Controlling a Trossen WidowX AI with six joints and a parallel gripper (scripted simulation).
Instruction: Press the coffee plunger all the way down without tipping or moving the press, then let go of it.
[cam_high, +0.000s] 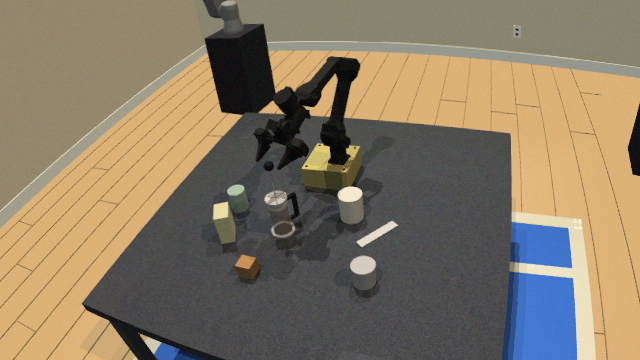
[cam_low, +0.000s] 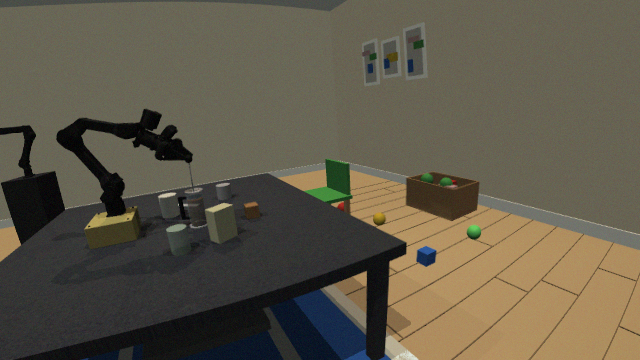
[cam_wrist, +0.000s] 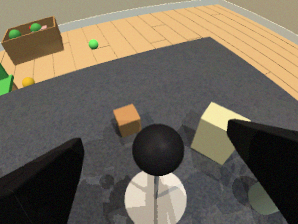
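The glass coffee press is 20 mm behind my gripper tip, 10 mm to the left of it and 140 mm below it. Also, from my gripper tip: grey cylinder (110 mm ahead, 340 mm to the left, 230 mm below); then pale green cylinder (60 mm behind, 210 mm to the right, 230 mm below); then cream box (90 mm ahead, 170 mm to the right, 210 mm below).
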